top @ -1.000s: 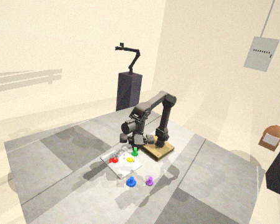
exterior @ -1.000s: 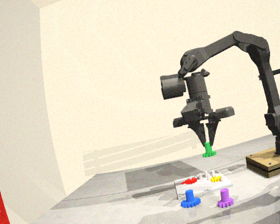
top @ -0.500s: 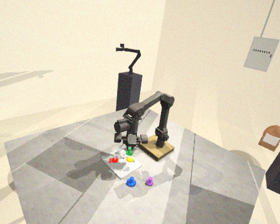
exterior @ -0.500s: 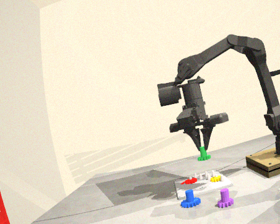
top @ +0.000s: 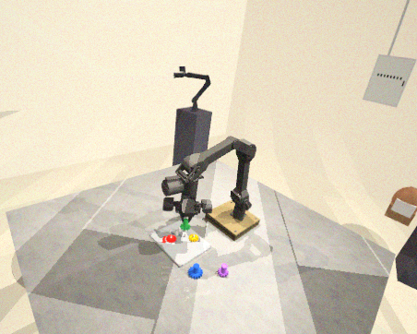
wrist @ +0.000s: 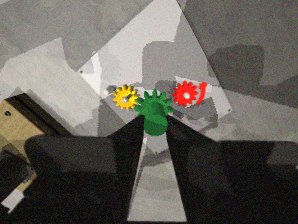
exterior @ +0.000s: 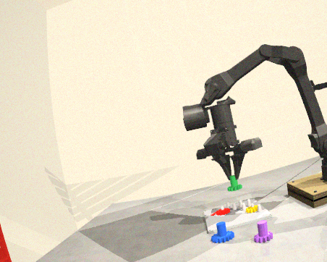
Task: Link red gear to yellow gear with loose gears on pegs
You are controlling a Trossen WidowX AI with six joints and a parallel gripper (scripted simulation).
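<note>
The red gear is 30 mm ahead of my gripper tip, 40 mm to the right of it and 90 mm below it. Also, from my gripper tip: red arrow: 50 mm ahead, 60 mm to the right, 100 mm below; then yellow gear: 40 mm behind, 20 mm to the left, 90 mm below; then green gear: 10 mm below.
</note>
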